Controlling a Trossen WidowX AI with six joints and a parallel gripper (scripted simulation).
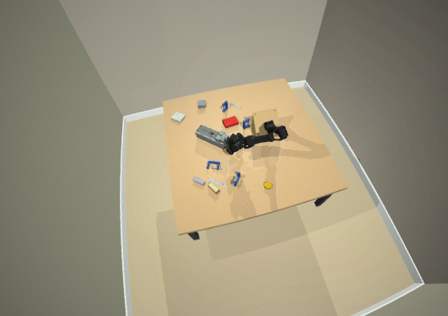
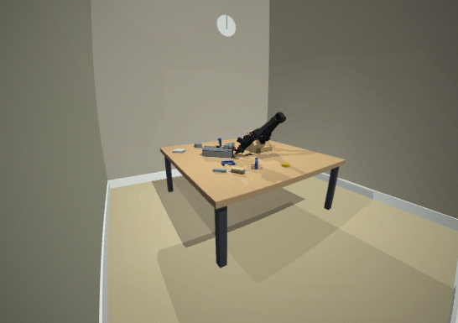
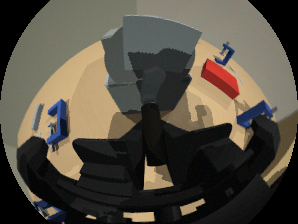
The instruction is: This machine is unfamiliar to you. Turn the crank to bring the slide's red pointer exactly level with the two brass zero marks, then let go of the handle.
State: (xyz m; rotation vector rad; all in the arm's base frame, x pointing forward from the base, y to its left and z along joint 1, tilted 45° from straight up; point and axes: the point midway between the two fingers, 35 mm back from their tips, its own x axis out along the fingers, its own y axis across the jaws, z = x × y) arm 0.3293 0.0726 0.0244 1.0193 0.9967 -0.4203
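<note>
The dark crank handle lies 10 mm behind my gripper tip, 10 mm to the left of it and 30 mm above it. Round my gripper tip: red pointer (110 mm ahead, 100 mm to the right, 50 mm above); tan block (200 mm ahead, 320 mm to the left, 10 mm below); yellow disc (190 mm behind, 410 mm to the left, 20 mm below).
</note>
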